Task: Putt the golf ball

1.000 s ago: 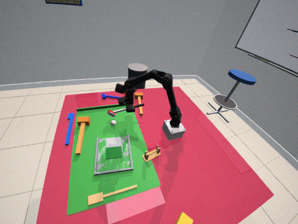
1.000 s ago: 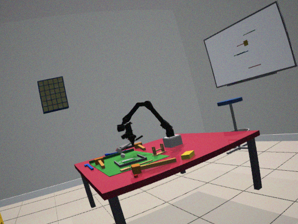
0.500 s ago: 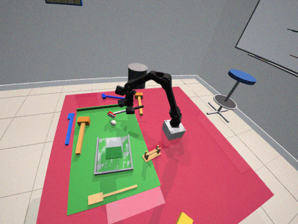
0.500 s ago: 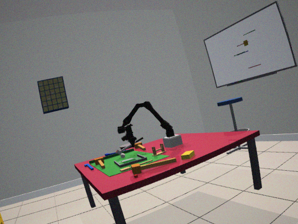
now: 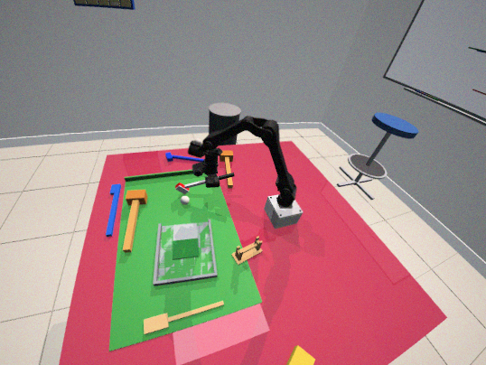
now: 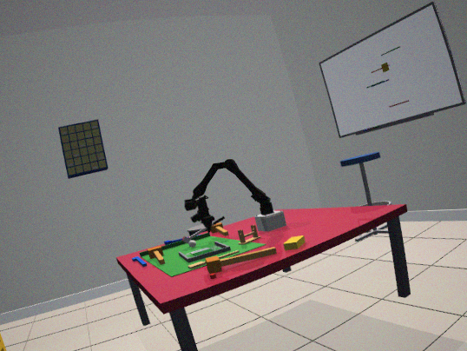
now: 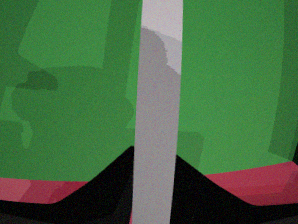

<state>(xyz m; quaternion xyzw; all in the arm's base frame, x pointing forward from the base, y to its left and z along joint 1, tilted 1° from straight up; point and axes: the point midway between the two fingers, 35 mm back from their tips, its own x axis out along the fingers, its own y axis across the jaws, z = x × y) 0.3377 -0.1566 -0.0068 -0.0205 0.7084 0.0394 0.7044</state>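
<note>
Now: gripper tip 12 cm short of the white golf ball, 8 cm to the right of it and 3 cm above it. Round my gripper tip: red putter (3 cm ahead, 2 cm above, 1 cm to the left); then yellow block (73 cm to the left, 23 cm behind, 4 cm below).
</note>
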